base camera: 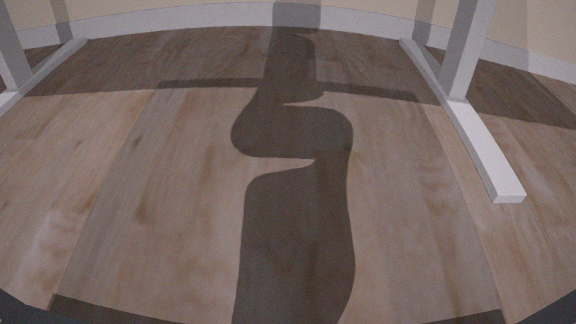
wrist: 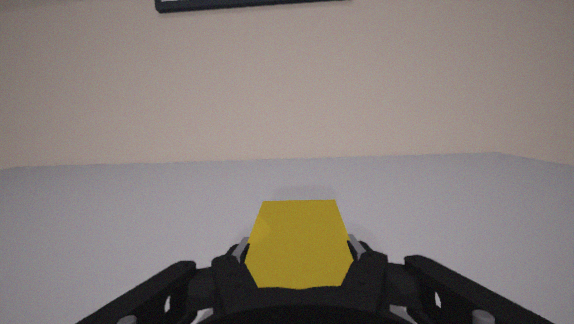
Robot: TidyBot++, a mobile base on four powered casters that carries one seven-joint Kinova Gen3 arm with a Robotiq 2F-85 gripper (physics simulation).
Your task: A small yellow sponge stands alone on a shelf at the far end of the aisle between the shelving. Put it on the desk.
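Frame: origin at the arm's base, x back, y right, z up, level; metres.
Seen in the pictures: gripper, fingertip midpoint: [wrist: 298,249].
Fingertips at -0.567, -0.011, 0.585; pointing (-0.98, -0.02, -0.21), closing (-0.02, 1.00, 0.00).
Note:
A point is followed by its place in that frame, as x, y, z.
The yellow sponge [wrist: 300,240] {-0.553, -0.009, 0.600} is between the two fingertips of my gripper [wrist: 298,249] {-0.567, -0.011, 0.585} in the wrist view, and the gripper is shut on it. The pale grey desk top [wrist: 125,215] {-0.707, -0.246, 0.553} spreads below and behind the sponge. A faint shadow lies on the desk top just beyond the sponge. The gap between the sponge's underside and the desk top is hidden. In the base camera view, the desk's white legs and feet [base camera: 482,145] stand at the left and right. The gripper does not show in the base camera view.
A beige wall [wrist: 300,90] {-1.139, 0.002, 0.753} rises behind the desk, with the lower edge of a dark frame [wrist: 250,6] {-1.137, -0.131, 0.987} at the top. In the base camera view, a white baseboard [base camera: 200,16] {-1.129, -0.292, -0.353} runs behind the desk feet, and the arm's shadow falls on the wooden floor [base camera: 175,200] {-0.382, -0.146, -0.397}.

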